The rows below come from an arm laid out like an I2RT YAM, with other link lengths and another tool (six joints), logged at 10 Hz.
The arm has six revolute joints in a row. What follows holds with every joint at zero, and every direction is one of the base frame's. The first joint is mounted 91.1 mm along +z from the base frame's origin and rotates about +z. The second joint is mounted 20.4 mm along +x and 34.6 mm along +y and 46.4 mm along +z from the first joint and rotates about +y. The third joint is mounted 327.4 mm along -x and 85.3 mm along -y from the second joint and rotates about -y. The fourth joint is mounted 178.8 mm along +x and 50.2 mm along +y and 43.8 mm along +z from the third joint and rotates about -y. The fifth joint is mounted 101.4 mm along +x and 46.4 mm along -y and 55.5 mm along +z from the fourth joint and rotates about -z. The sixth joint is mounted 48.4 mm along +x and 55.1 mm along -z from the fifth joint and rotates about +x. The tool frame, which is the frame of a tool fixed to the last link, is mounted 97 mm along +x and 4 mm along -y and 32 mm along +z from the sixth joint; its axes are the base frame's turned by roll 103.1, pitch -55.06 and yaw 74.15 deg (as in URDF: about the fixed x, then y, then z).
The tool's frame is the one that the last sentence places.
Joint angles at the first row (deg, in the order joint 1, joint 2, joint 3, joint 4, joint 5, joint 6):
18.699, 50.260, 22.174, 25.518, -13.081, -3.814
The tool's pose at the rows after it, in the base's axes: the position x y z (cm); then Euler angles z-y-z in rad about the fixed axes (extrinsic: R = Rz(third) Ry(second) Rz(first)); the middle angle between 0 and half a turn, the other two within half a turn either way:
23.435 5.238 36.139 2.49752 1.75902 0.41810
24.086 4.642 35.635 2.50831 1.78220 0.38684
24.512 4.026 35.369 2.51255 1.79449 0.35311
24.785 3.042 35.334 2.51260 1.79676 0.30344
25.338 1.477 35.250 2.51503 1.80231 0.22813
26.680 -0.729 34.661 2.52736 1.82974 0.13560
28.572 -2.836 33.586 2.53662 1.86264 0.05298
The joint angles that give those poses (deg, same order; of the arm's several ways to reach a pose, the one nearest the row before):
16.778, 51.549, 22.173, 25.737, -12.554, -3.114
15.288, 52.796, 22.175, 25.693, -12.164, -2.634
14.175, 53.452, 22.196, 25.649, -11.310, -2.393
12.514, 53.581, 22.240, 25.625, -10.129, -2.284
9.605, 54.434, 22.305, 26.129, -8.711, -2.022
4.797, 57.889, 22.348, 28.033, -8.120, -1.344
0.624, 63.679, 21.649, 32.686, -7.485, -0.819

